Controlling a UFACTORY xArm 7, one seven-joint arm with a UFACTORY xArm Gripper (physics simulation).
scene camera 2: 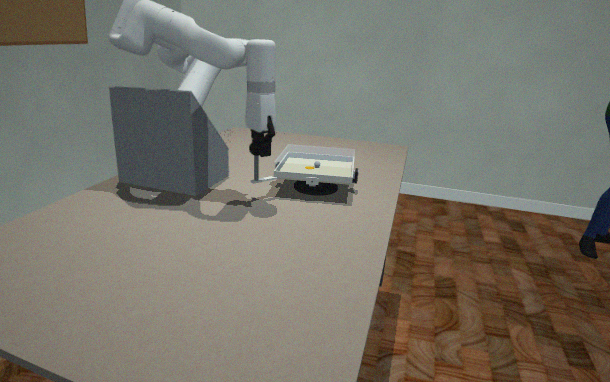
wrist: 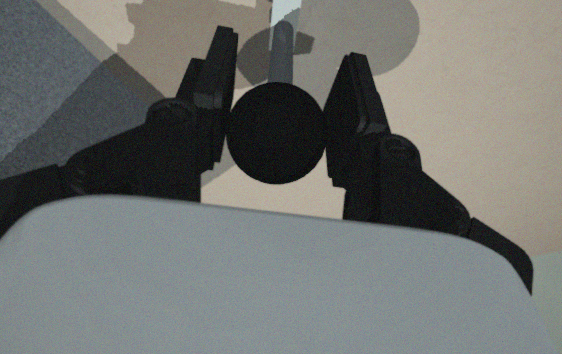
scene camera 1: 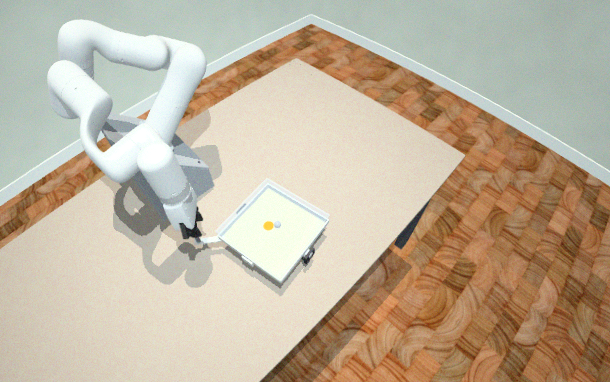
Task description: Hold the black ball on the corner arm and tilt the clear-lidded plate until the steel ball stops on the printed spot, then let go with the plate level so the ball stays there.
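Observation:
The clear-lidded plate [scene camera 1: 300,245] [scene camera 2: 337,167] is a square pale tray with raised walls, on a dark round base [scene camera 2: 316,188]. It looks close to level. The steel ball [scene camera 1: 277,225] [scene camera 2: 317,164] is on the plate beside the orange printed spot [scene camera 1: 268,226] [scene camera 2: 309,168], a small distance to its right in both scene views and not on it. The corner arm [scene camera 1: 211,240] [scene camera 2: 265,179] runs from the plate's left corner to an upright grey post [scene camera 2: 256,168] [wrist: 281,62]. My gripper [scene camera 2: 260,145] [wrist: 285,73] is shut on the black ball [wrist: 272,150] at the post's top.
The plate stands on a beige table [scene camera 1: 350,130] [scene camera 2: 200,270]. The grey arm base [scene camera 2: 155,140] stands left of the plate. A dark knob [scene camera 1: 308,256] [scene camera 2: 355,175] sits on the plate's side. A person's blue-clad leg [scene camera 2: 602,215] shows at the far right, beyond the table.

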